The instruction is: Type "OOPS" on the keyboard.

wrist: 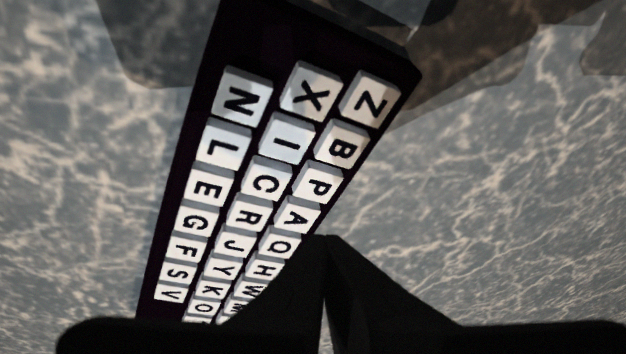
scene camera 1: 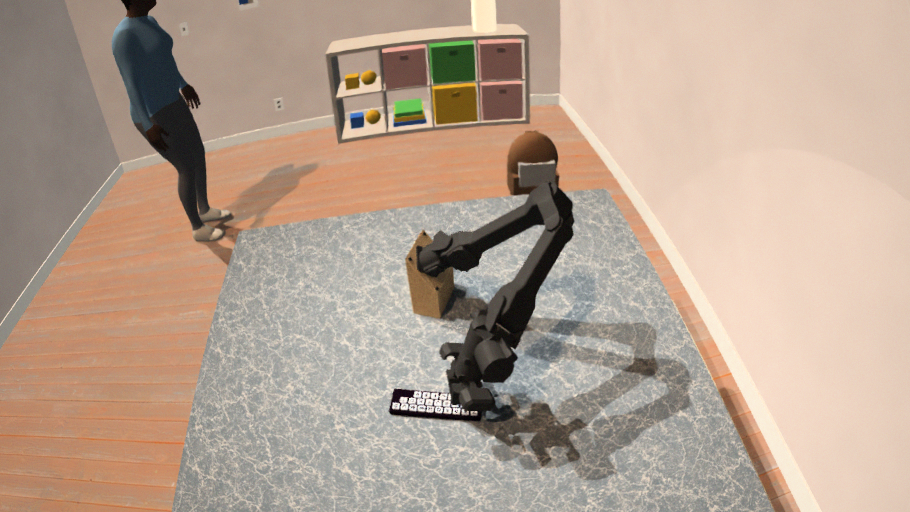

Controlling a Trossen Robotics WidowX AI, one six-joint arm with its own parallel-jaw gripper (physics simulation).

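Frame: origin at the arm's base, x left, y down, z back, level; centimetres.
Where they show: gripper, fingertip midpoint: (wrist: 323,247) (scene camera 1: 454,404); arm's base, link origin: (scene camera 1: 426,261).
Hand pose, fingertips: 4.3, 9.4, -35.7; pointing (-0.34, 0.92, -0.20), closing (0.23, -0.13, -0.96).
Observation:
Things, the pixels of their top centre, and the offset from my fingertips, as dx, dy, dz. Level surfaces: height alone.
- black keyboard, top centre: (wrist: 231,252) (scene camera 1: 435,402) -4.0, +2.5, +2.5
- P key, top centre: (wrist: 318,187) +0.4, +2.5, -0.1
- O key, top centre: (wrist: 203,308) -9.1, +2.5, +3.4
- S key, top centre: (wrist: 177,274) -6.0, +2.5, +4.8
- Q key, top centre: (wrist: 279,247) -3.4, +2.5, +0.5
- mat, surface height: dy +4.2
A black keyboard (scene camera 1: 434,416) (wrist: 175,175) with white letter keys lies flat on the grey marbled mat. In the wrist view its keys run in three columns. The P key (wrist: 318,182), the O key (wrist: 202,307) and the S key (wrist: 177,271) show there. My gripper (wrist: 323,247) is shut with nothing between its fingers. Its tips show at the keyboard's edge in the wrist view, beside the A key (wrist: 297,216) and Q key (wrist: 282,245), and hide part of the lower keys. I cannot tell whether the tips touch anything. In the scene view the arm's end covers the keyboard's right part.
The mat (scene camera 1: 286,356) lies under the keyboard. A brown wooden block (scene camera 1: 431,299) stands behind the keyboard, beside another part of the arm. A person (scene camera 1: 155,82) stands on the wood floor at the left. A shelf unit (scene camera 1: 426,35) with bins stands at the back wall.

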